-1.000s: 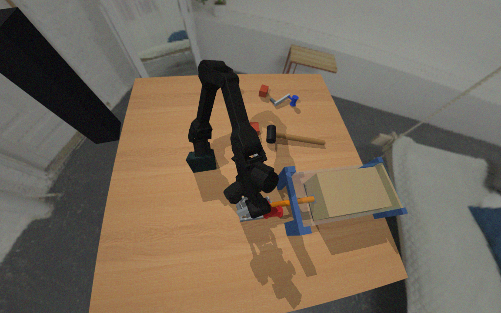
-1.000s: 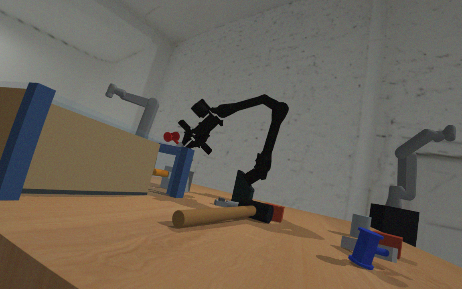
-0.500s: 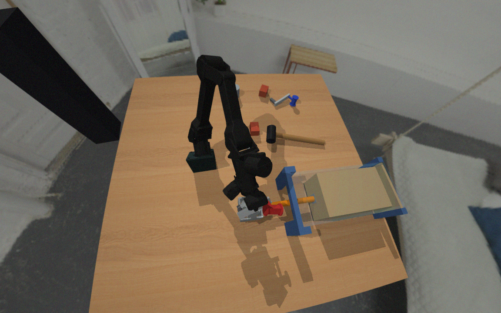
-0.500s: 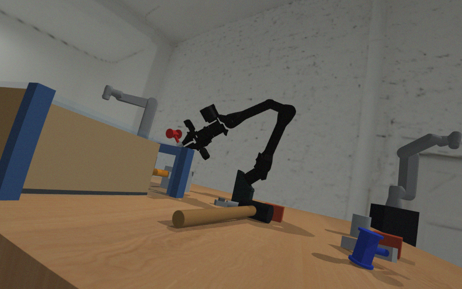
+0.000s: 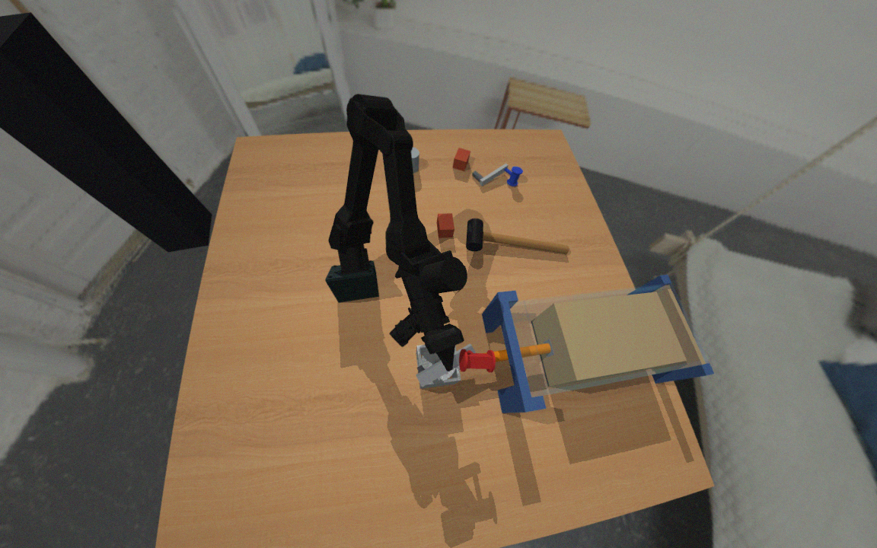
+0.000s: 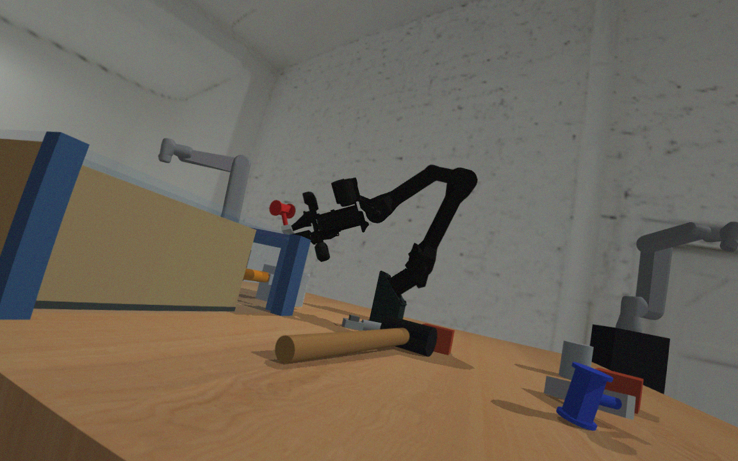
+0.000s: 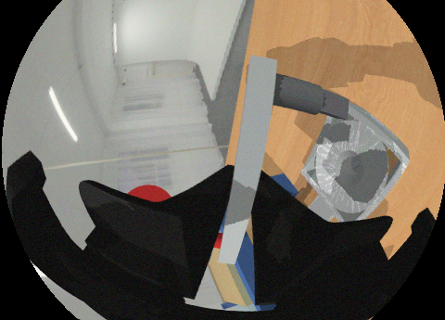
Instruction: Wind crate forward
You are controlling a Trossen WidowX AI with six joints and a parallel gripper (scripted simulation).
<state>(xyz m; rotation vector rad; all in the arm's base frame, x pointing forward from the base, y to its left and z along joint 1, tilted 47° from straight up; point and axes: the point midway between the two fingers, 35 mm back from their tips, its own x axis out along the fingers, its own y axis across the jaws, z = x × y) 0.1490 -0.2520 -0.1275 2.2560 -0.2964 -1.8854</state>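
The red knob is 40 mm ahead of my gripper tip and 50 mm above it. From my gripper tip the other things lie so: winch: 20 mm behind, 20 mm to the left, 150 mm below; red-knobbed winch handle: 10 mm ahead, 10 mm to the left, 10 mm above; blue steel frame: 150 mm ahead, 10 mm to the left, 70 mm below.
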